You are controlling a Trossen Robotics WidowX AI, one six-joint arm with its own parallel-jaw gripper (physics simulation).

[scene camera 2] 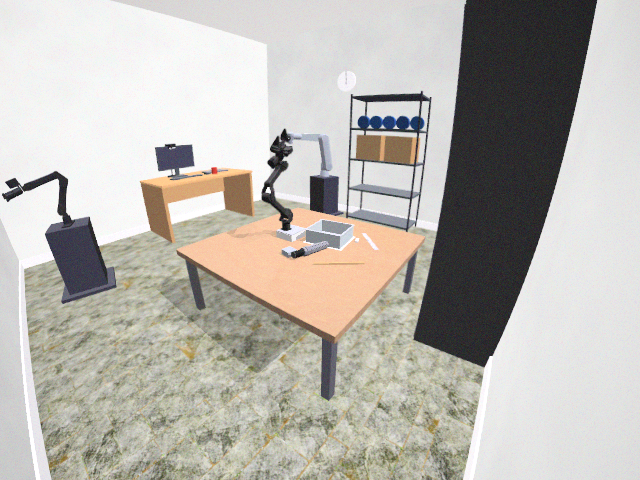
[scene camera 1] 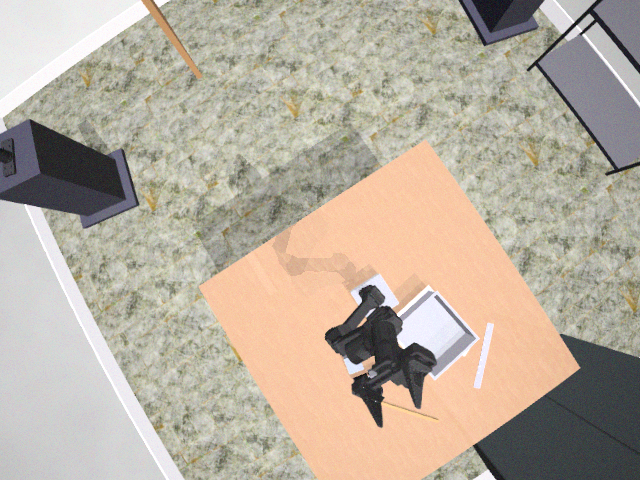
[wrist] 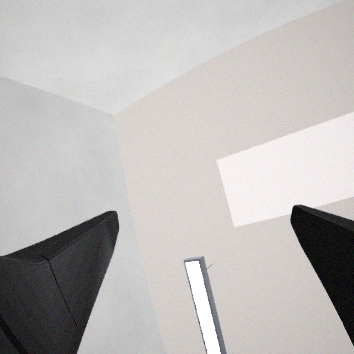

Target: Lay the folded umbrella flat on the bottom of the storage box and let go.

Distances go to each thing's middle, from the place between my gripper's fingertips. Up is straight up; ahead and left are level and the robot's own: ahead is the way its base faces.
Scene:
Right now the storage box [scene camera 1: 431, 322] is 690 mm below my hand, 290 mm to the left of it and 150 mm ahead of it.

